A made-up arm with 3 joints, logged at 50 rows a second.
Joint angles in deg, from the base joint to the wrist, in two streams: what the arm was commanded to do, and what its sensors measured. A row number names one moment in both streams.
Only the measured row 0 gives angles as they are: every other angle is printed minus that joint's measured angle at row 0.
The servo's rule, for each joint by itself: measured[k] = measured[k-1] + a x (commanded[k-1-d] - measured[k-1]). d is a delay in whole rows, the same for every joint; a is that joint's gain. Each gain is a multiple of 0.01, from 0.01 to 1. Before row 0 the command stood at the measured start. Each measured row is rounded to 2 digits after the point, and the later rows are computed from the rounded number. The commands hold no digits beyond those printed.
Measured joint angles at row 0: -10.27 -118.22 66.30
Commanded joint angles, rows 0 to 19: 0.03 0.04 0.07; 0.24 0.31 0.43; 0.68 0.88 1.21; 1.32 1.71 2.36; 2.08 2.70 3.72; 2.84 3.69 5.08; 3.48 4.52 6.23; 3.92 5.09 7.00; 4.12 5.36 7.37; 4.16 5.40 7.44; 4.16 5.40 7.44; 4.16 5.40 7.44; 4.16 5.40 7.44; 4.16 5.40 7.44; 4.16 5.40 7.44; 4.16 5.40 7.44; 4.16 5.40 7.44; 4.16 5.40 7.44; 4.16 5.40 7.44; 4.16 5.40 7.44
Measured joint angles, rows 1 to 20: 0.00 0.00 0.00; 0.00 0.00 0.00; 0.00 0.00 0.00; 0.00 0.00 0.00; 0.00 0.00 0.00; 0.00 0.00 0.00; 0.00 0.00 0.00; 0.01 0.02 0.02; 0.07 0.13 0.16; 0.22 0.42 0.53; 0.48 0.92 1.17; 0.86 1.61 2.06; 1.34 2.42 3.12; 1.85 3.24 4.21; 2.35 3.96 5.19; 2.77 4.51 5.95; 3.10 4.86 6.47; 3.35 5.07 6.81; 3.54 5.20 7.03; 3.69 5.28 7.17
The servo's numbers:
d 7
a 0.24 0.39 0.35

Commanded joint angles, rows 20 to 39: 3.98 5.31 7.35; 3.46 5.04 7.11; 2.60 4.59 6.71; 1.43 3.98 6.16; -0.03 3.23 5.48; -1.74 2.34 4.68; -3.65 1.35 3.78; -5.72 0.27 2.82; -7.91 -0.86 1.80; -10.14 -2.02 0.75; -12.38 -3.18 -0.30; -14.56 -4.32 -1.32; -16.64 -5.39 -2.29; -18.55 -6.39 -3.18; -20.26 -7.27 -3.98; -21.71 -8.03 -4.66; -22.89 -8.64 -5.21; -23.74 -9.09 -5.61; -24.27 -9.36 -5.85; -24.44 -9.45 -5.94
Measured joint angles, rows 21 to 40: 3.80 5.33 7.26; 3.89 5.36 7.32; 3.95 5.38 7.36; 4.00 5.39 7.39; 4.04 5.39 7.41; 4.07 5.39 7.42; 4.09 5.39 7.43; 4.06 5.36 7.40; 3.92 5.24 7.30; 3.60 4.99 7.09; 3.08 4.60 6.76; 2.33 4.07 6.31; 1.35 3.40 5.74; 0.15 2.60 5.05; -1.26 1.69 4.27; -2.86 0.70 3.41; -4.61 -0.36 2.48; -6.47 -1.46 1.51; -8.41 -2.58 0.52; -10.39 -3.68 -0.46
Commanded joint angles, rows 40 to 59: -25.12 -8.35 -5.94; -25.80 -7.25 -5.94; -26.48 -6.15 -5.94; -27.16 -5.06 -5.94; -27.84 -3.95 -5.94; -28.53 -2.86 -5.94; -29.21 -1.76 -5.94; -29.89 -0.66 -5.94; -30.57 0.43 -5.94; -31.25 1.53 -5.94; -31.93 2.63 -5.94; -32.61 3.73 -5.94; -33.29 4.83 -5.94; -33.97 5.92 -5.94; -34.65 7.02 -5.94; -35.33 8.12 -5.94; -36.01 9.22 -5.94; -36.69 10.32 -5.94; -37.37 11.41 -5.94; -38.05 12.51 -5.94
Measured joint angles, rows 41 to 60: -12.35 -4.74 -1.41; -14.25 -5.73 -2.31; -16.04 -6.63 -3.13; -17.68 -7.41 -3.86; -19.13 -8.07 -4.47; -20.36 -8.57 -4.95; -21.34 -8.91 -5.30; -22.25 -8.69 -5.52; -23.10 -8.13 -5.67; -23.91 -7.36 -5.76; -24.69 -6.46 -5.82; -25.45 -5.48 -5.86; -26.19 -4.46 -5.89; -26.91 -3.41 -5.91; -27.63 -2.34 -5.92; -28.34 -1.26 -5.93; -29.04 -0.17 -5.93; -29.73 0.92 -5.93; -30.42 2.02 -5.93; -31.11 3.12 -5.93
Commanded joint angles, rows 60 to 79: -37.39 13.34 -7.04; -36.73 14.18 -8.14; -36.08 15.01 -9.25; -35.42 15.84 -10.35; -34.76 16.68 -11.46; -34.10 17.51 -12.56; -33.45 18.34 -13.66; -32.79 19.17 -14.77; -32.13 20.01 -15.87; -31.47 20.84 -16.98; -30.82 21.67 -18.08; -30.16 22.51 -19.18; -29.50 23.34 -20.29; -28.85 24.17 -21.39; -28.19 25.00 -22.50; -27.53 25.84 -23.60; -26.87 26.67 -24.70; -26.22 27.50 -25.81; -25.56 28.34 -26.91; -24.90 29.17 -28.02
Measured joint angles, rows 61 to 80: -31.80 4.21 -5.93; -32.48 5.31 -5.93; -33.16 6.41 -5.93; -33.84 7.51 -5.93; -34.52 8.61 -5.93; -35.20 9.70 -5.93; -35.88 10.80 -5.93; -36.24 11.79 -6.32; -36.36 12.72 -6.96; -36.29 13.61 -7.76; -36.08 14.48 -8.67; -35.76 15.34 -9.65; -35.36 16.19 -10.67; -34.90 17.03 -11.72; -34.39 17.86 -12.79; -33.85 18.70 -13.87; -33.28 19.53 -14.96; -32.69 20.36 -16.05; -32.08 21.20 -17.15; -31.46 22.03 -18.25
